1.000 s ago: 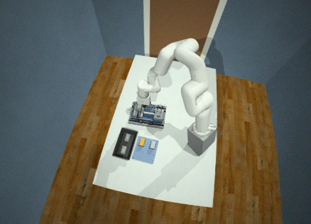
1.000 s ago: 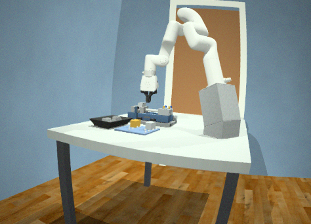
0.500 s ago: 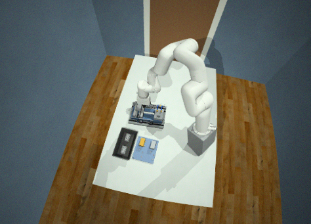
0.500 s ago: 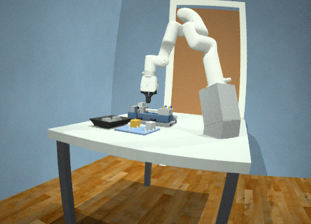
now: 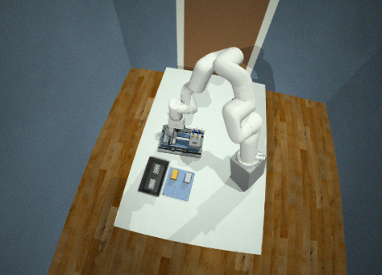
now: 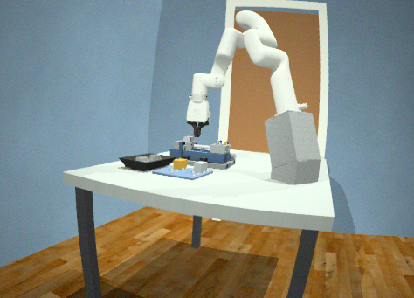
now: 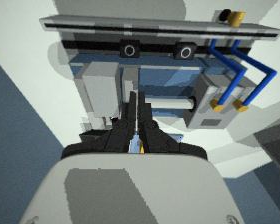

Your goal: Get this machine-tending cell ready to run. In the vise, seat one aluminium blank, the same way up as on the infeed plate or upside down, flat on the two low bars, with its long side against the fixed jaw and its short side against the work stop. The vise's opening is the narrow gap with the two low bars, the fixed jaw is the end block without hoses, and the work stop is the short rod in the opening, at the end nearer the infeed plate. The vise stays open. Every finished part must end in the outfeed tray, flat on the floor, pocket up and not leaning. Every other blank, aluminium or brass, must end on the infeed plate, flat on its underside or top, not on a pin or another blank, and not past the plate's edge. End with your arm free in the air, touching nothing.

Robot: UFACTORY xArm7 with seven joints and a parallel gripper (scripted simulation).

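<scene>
The fixed jaw is 60 mm below my hand, 60 mm ahead of it and 40 mm to the left of it. From my hand the other things lie so: vise: 100 mm below, 40 mm behind, 30 mm to the left; hosed end block: 130 mm behind, 60 mm below, 20 mm to the left; grey rail: 100 mm below, 60 mm to the right, 20 mm behind.
</scene>
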